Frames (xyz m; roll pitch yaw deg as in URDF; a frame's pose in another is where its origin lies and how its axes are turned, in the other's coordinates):
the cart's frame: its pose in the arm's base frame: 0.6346 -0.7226 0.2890 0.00 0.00 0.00
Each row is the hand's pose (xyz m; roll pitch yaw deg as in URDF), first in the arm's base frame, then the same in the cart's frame.
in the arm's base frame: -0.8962 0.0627 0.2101 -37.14 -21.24 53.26
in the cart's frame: -1.5308 0.7853 -0.0789 -37.14 -21.24 53.26
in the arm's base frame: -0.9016 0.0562 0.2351 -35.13 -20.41 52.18
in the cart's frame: -1.5362 0.7788 -0.0539 -35.13 -20.41 52.18
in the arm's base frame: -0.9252 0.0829 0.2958 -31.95 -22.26 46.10
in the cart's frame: -1.5598 0.8055 0.0068 -31.95 -22.26 46.10
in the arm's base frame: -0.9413 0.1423 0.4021 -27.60 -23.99 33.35
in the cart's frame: -1.5759 0.8649 0.1131 -27.60 -23.99 33.35
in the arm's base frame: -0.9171 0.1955 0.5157 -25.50 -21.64 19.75
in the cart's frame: -1.5517 0.9181 0.2267 -25.50 -21.64 19.75
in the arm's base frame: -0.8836 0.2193 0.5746 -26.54 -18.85 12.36
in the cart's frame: -1.5182 0.9419 0.2856 -26.54 -18.85 12.36
